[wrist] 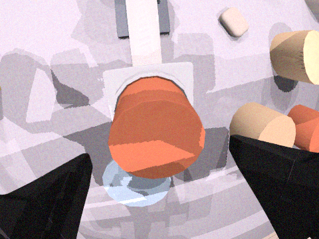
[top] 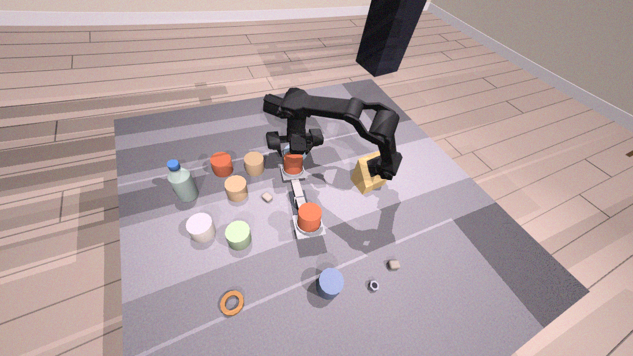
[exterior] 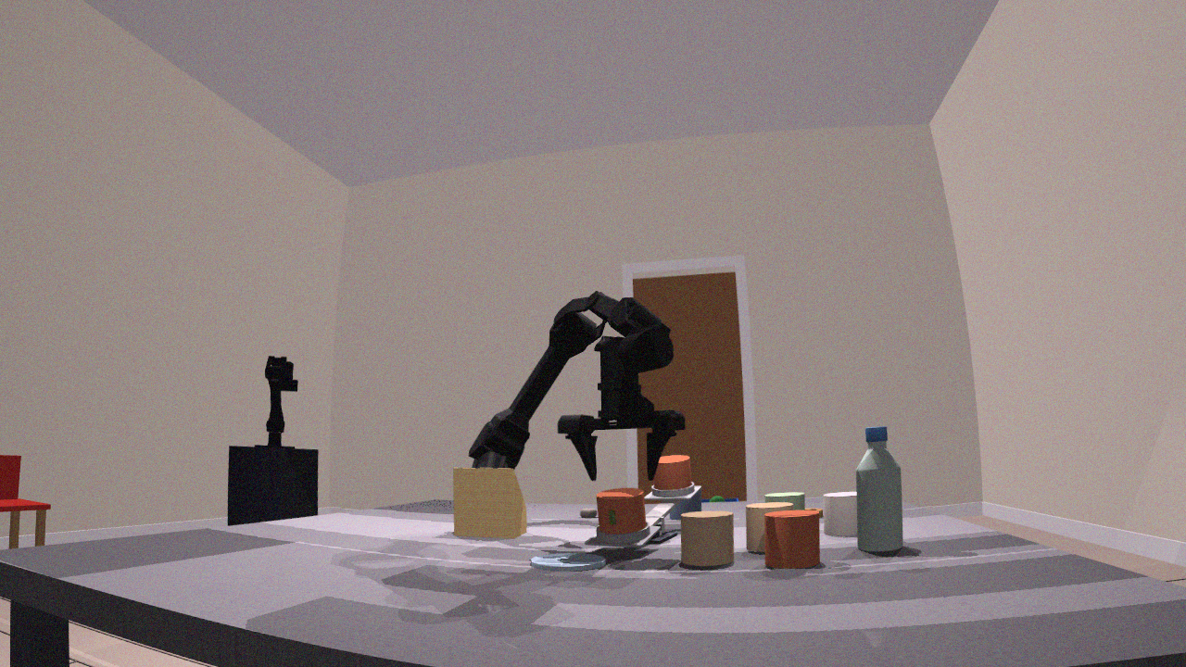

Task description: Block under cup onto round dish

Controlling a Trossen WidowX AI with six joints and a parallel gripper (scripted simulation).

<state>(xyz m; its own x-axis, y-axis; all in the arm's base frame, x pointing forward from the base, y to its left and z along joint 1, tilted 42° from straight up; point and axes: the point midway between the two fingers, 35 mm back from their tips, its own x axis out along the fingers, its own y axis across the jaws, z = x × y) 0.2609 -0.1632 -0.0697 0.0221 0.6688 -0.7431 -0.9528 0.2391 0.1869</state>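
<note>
My gripper tip is now 70 mm above the teal block. Also, from my gripper tip: round pale blue dish (70 mm behind, 90 mm to the right, 110 mm below); balance (40 mm ahead, 130 mm to the left, 70 mm below); green cup (290 mm ahead, 170 mm to the left, 70 mm below).
</note>
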